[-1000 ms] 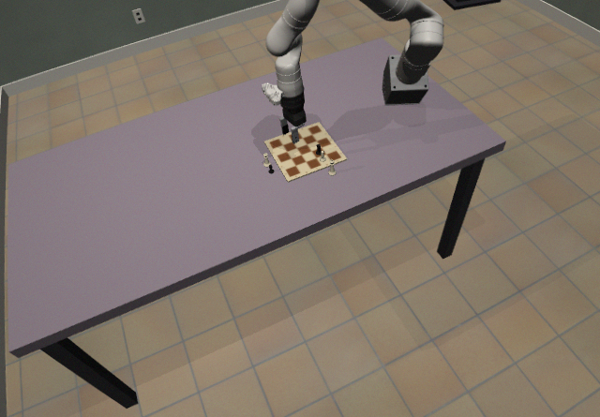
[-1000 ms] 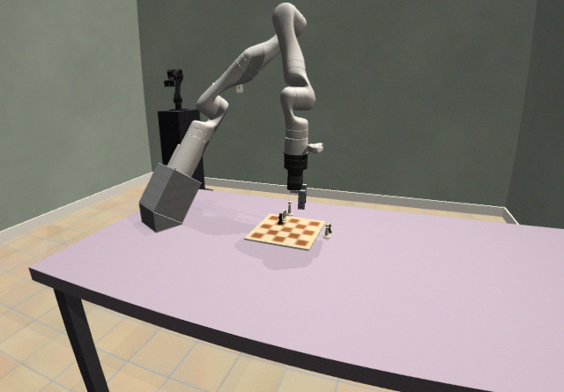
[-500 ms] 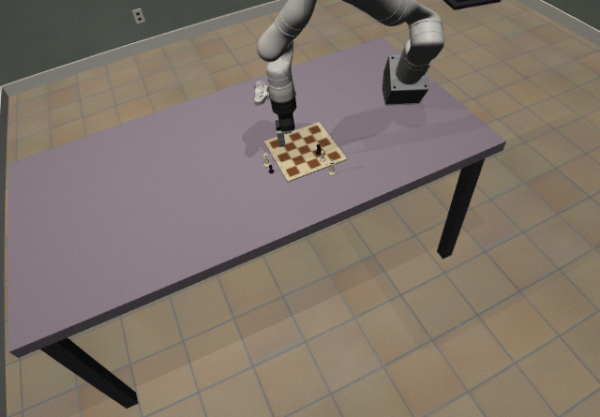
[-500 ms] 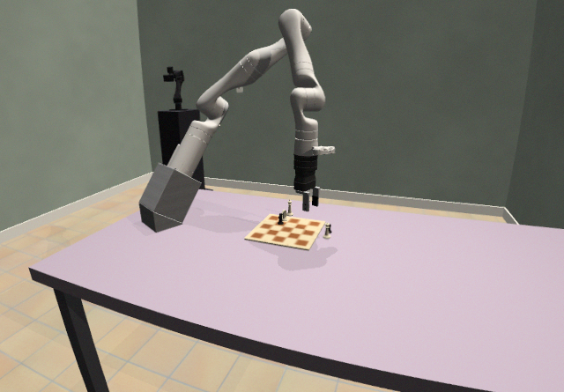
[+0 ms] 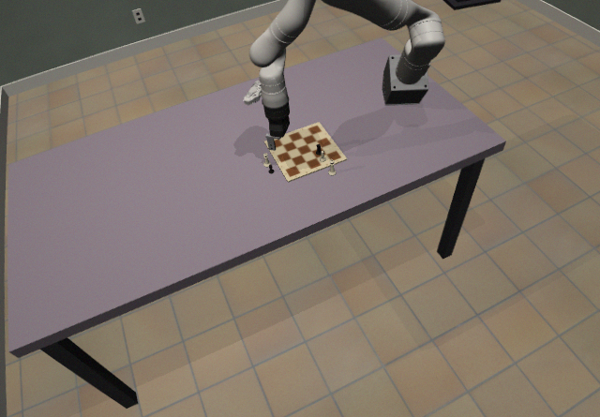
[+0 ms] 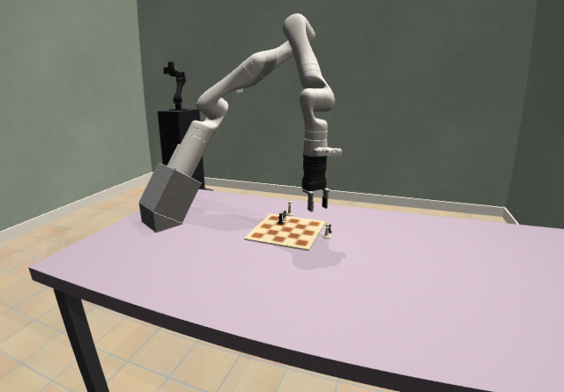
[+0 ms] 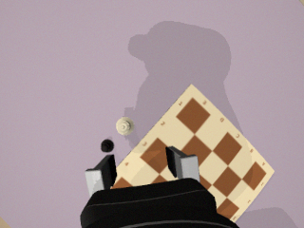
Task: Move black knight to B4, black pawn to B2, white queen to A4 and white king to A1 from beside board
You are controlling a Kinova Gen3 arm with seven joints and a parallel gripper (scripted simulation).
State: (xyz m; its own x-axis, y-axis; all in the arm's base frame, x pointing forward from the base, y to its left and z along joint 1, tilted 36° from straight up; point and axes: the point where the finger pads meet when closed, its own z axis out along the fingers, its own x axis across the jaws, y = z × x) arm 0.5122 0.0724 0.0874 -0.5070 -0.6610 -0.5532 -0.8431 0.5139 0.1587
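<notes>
The black pawn is 9 cm below my hand, 3 cm to the left of it and 3 cm ahead of it. The rest, counted from my hand: chessboard (11 cm below, 10 cm behind, 3 cm to the right); black knight (14 cm behind, 9 cm below).
</notes>
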